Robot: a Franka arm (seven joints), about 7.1 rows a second.
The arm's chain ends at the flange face. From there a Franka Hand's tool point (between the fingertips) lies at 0.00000 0.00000 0.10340 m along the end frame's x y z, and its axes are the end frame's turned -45 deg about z.
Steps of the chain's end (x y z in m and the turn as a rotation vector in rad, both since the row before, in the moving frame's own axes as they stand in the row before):
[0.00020, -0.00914, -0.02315, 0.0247, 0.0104, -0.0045]
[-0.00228, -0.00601, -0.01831, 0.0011, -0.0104, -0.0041]
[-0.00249, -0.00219, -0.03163, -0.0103, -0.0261, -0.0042]
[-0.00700, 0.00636, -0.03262, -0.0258, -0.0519, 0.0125]
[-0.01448, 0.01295, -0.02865, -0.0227, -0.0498, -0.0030]
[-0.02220, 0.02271, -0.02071, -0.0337, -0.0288, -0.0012]
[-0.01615, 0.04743, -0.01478, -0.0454, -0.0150, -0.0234]
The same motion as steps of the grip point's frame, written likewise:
[0.00917, -0.00737, -0.02319, 0.0101, 0.0248, -0.0045]
[0.00196, -0.00670, -0.01832, 0.0081, -0.0066, -0.0041]
[-0.00288, -0.00446, -0.03167, 0.0112, -0.0257, -0.0042]
[-0.01511, -0.00240, -0.03279, 0.0185, -0.0549, 0.0125]
[-0.02470, -0.00305, -0.02880, 0.0192, -0.0513, -0.0030]
[-0.03632, 0.00072, -0.02081, -0.0035, -0.0442, -0.0012]
[-0.04935, 0.02439, -0.01490, -0.0215, -0.0427, -0.0234]

